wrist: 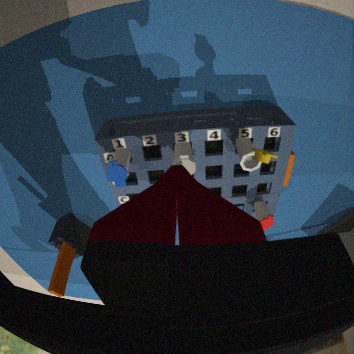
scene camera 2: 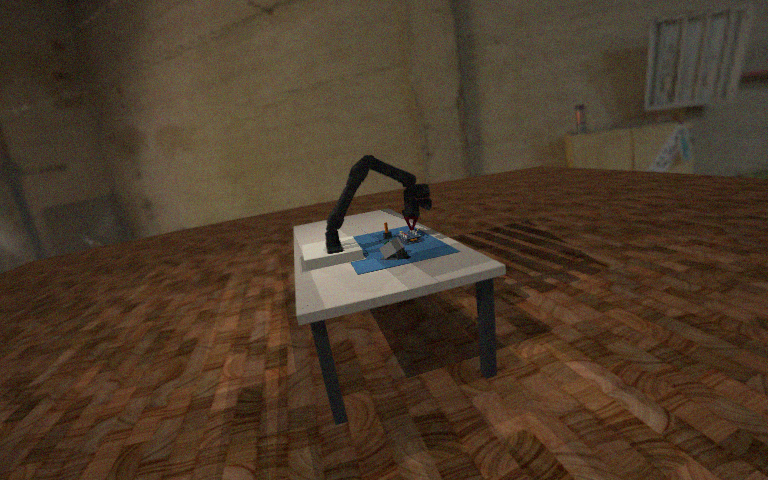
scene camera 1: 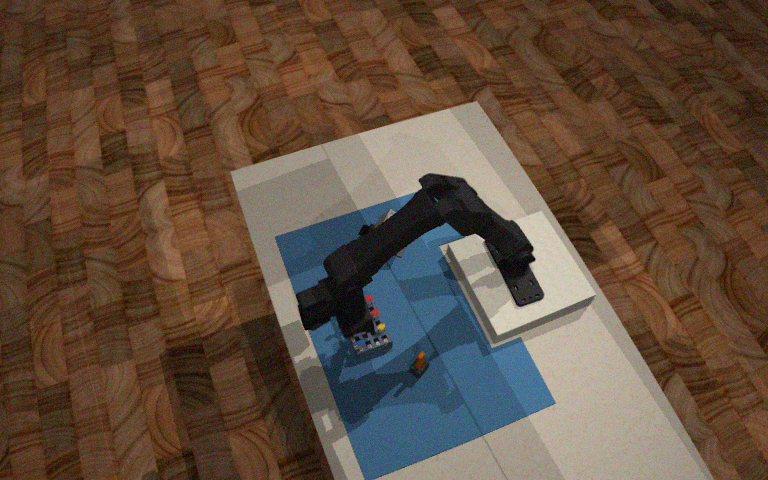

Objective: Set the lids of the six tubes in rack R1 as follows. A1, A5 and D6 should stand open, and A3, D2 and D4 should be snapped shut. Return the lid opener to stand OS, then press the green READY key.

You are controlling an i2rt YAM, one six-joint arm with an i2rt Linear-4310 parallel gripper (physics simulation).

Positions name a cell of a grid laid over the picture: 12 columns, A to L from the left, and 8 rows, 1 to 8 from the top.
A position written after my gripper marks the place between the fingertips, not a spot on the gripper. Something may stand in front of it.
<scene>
My gripper (wrist: F4) grips a white lid. I also see an orange-handled tool (wrist: B7) and a blue mat (scene camera 1: G7).
The blue mat shows as well in the wrist view (wrist: C2) and in scene camera 2 (scene camera 2: G5).
</scene>
